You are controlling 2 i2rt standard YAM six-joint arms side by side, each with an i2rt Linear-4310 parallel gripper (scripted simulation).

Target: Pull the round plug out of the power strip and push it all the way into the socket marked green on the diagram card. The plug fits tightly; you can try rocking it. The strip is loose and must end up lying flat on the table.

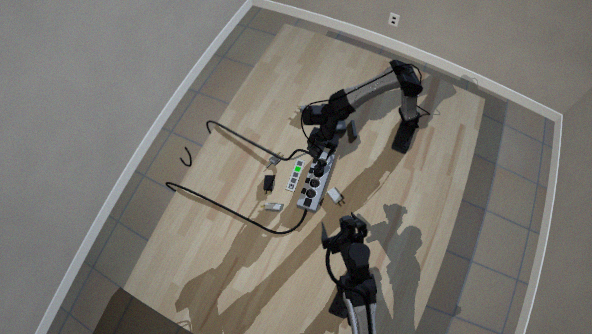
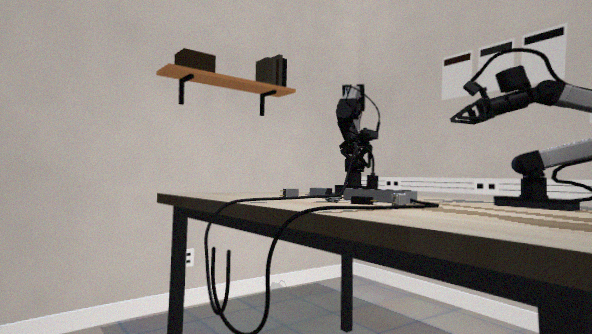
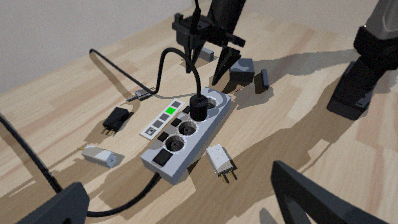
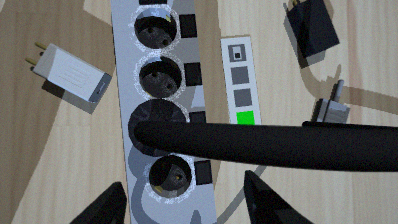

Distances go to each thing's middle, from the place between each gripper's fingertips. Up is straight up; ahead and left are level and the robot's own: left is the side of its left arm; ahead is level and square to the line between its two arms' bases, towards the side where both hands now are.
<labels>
My right hand (image 2: pixel 363 166) is 10 mm past the black round plug (image 4: pixel 159 109), 30 mm to the right of it and 70 mm above it. Round my right hand: grey plug (image 4: pixel 331 111): 180 mm ahead, 30 mm to the left, 120 mm below; diagram card (image 4: pixel 237 57): 70 mm ahead, 60 mm to the left, 130 mm below.
The black round plug lies 14 cm ahead of my left hand (image 2: pixel 453 118), 22 cm to the right of it and 22 cm below it. Round my left hand: grey plug (34 cm ahead, 22 cm to the right, 27 cm below); diagram card (23 cm ahead, 19 cm to the right, 28 cm below).
</labels>
